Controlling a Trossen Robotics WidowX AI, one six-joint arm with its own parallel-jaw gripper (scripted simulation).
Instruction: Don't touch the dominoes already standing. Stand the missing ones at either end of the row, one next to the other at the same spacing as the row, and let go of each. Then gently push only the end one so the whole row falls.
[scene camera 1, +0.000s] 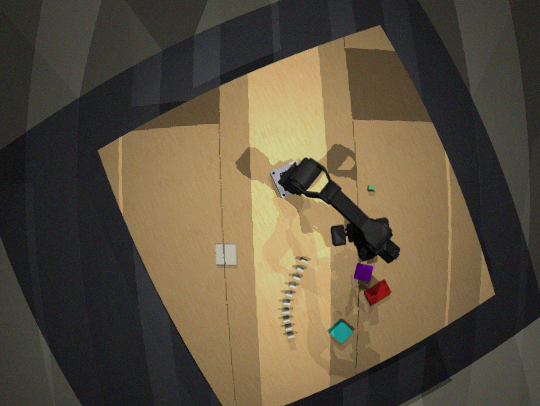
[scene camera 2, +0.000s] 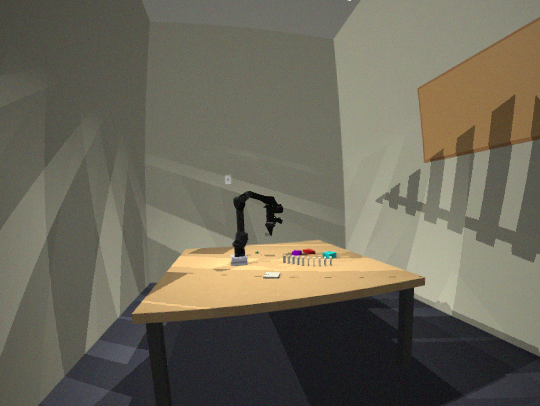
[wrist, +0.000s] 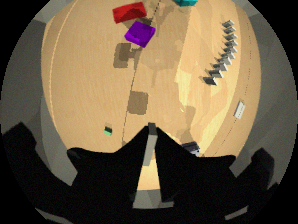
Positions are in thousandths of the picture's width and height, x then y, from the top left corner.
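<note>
Thin pale domino, held by the gripper (scene camera 1: 656, 565). Gripper also in the wrist view (wrist: 508, 578).
</note>
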